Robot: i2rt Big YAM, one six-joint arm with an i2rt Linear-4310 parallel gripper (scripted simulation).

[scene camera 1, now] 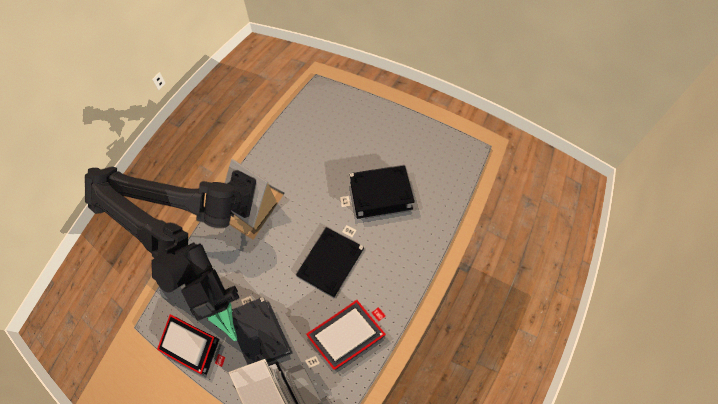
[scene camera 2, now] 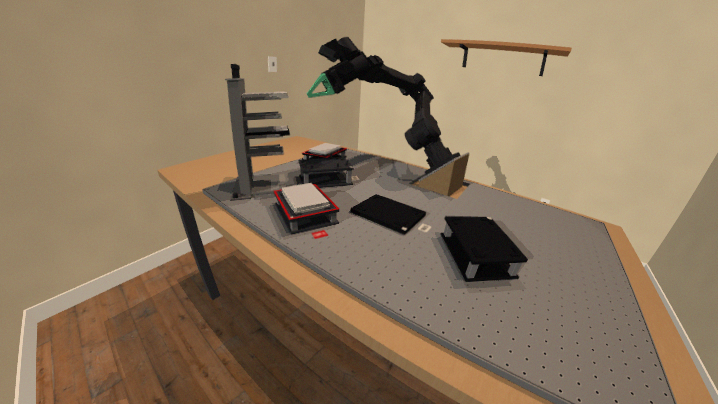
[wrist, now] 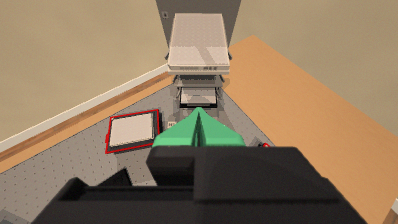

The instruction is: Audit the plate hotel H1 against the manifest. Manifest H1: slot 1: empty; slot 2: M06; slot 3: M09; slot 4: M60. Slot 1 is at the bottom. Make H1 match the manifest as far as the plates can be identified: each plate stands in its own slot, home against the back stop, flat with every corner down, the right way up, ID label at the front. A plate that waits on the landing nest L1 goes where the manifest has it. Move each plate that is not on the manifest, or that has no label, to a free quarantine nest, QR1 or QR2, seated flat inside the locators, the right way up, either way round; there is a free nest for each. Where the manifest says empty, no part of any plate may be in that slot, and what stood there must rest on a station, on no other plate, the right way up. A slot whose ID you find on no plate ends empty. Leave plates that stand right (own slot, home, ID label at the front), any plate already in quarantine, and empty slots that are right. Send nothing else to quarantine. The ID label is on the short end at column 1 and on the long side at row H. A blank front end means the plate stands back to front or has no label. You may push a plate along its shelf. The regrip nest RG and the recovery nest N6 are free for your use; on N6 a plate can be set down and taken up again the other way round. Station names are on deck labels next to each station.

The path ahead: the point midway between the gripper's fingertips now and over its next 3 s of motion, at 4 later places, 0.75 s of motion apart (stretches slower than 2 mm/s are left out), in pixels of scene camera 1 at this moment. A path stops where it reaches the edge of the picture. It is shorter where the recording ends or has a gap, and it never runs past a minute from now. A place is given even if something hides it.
My gripper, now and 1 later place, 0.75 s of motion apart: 235,339; 230,324
